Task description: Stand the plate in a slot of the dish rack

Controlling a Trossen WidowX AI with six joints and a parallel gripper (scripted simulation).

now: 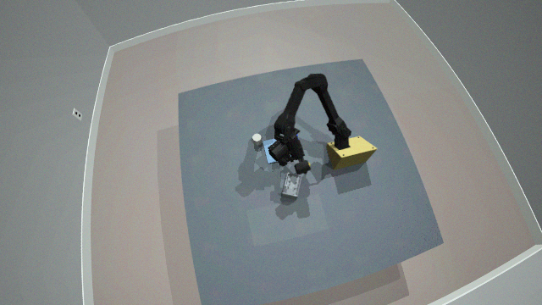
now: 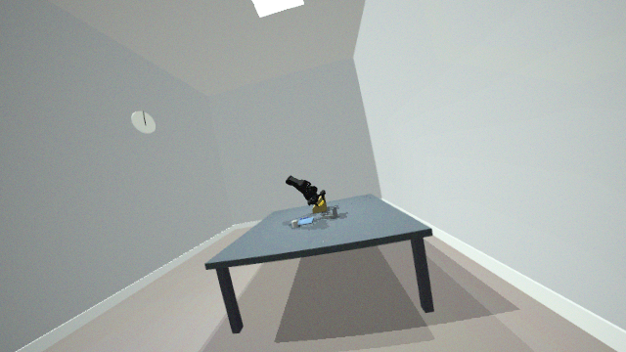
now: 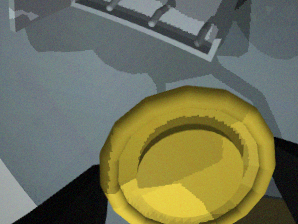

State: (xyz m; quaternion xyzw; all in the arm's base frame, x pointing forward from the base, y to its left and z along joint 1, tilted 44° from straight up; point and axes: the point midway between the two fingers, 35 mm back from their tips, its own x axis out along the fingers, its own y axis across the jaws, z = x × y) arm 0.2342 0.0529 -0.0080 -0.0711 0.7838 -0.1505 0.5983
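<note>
Right now my gripper tip is 80 mm above the grey dish rack, 60 mm short of it and 50 mm to the right of it. From my gripper tip the other things lie so: yellow plate (10 mm above); light blue mat (170 mm to the right, 100 mm below, 70 mm ahead); white cup (240 mm to the right, 170 mm ahead, 80 mm below).
</note>
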